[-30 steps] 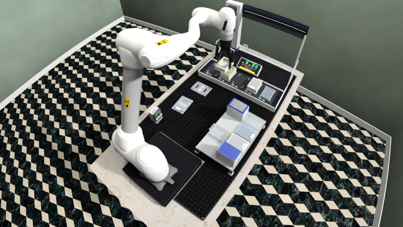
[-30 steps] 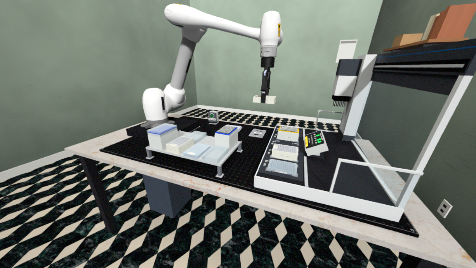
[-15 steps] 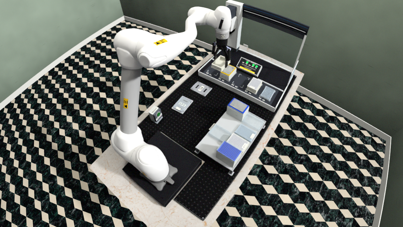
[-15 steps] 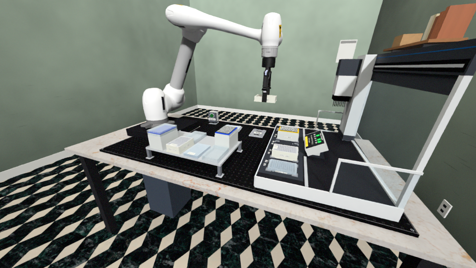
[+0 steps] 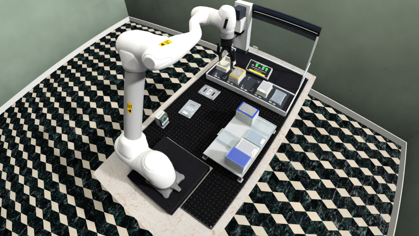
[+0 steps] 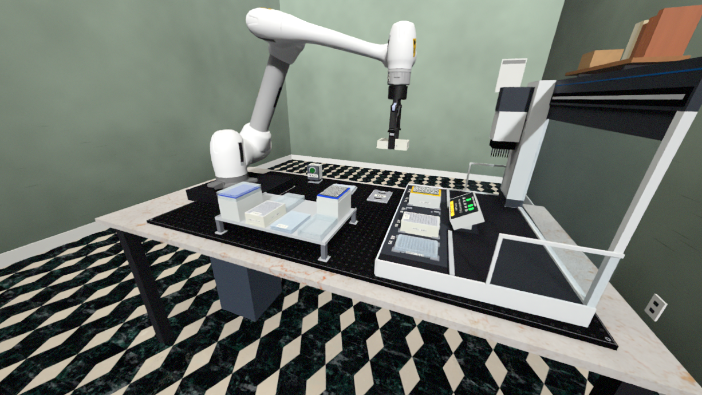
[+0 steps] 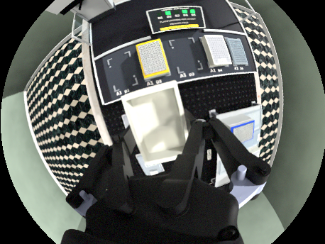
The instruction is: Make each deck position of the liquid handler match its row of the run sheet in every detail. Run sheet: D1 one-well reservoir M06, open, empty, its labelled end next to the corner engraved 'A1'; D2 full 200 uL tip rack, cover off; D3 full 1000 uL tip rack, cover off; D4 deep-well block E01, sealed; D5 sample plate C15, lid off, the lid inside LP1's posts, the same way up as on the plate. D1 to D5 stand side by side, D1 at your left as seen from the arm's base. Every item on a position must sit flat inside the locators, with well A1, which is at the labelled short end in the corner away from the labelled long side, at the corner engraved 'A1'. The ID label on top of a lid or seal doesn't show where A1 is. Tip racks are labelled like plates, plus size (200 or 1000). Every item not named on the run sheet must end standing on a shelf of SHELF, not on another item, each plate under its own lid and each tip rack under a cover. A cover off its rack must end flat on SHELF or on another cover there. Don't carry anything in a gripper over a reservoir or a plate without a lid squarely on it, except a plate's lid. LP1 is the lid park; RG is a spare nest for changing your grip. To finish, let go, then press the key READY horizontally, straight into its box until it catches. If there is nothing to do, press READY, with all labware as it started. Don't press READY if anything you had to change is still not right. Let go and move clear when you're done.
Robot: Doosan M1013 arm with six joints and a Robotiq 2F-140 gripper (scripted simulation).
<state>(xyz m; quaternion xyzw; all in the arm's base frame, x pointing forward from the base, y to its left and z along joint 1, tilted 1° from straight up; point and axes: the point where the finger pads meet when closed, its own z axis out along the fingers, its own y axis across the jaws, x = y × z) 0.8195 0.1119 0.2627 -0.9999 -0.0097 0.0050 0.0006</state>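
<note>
The yellow-rimmed tip rack is 15 cm ahead of my hand, 2 cm to the right of it and 22 cm below it. Also, from my hand: white one-well reservoir 2 cm below; grey RG nest 7 cm behind, 11 cm to the left, 31 cm below; blue-rimmed tip rack 16 cm behind, 27 cm to the right, 18 cm below.
</note>
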